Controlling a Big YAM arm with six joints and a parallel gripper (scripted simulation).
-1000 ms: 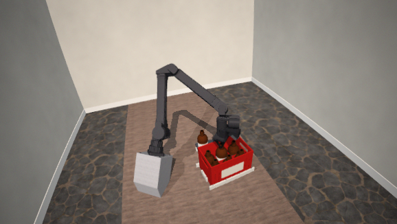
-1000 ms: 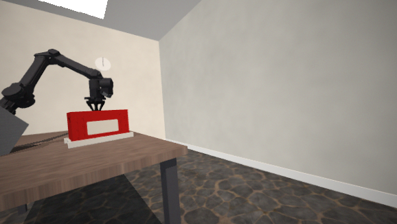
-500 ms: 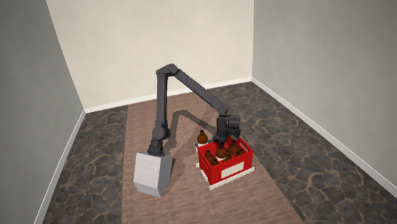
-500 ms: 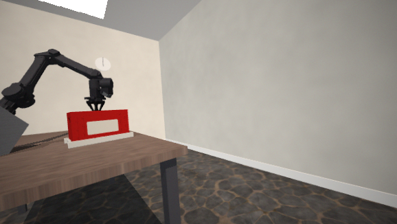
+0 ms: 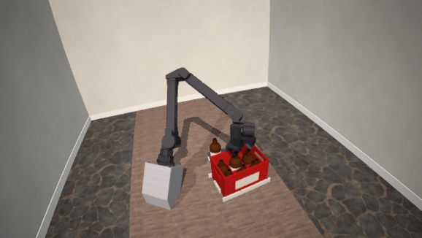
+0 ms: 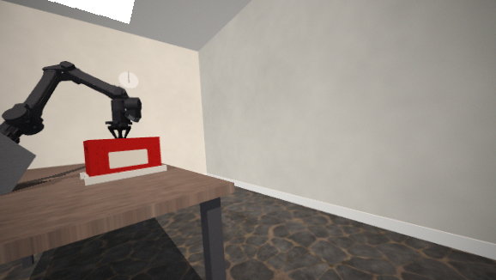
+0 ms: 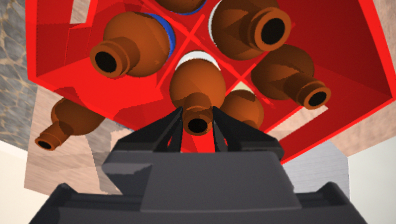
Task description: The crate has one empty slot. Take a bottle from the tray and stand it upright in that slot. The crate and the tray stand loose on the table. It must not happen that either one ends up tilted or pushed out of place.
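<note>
The red crate is 90 mm below my hand, 40 mm to the right of it and 10 mm ahead of it. Round my hand: grey tray: 190 mm to the left, 160 mm below, 20 mm ahead.
</note>
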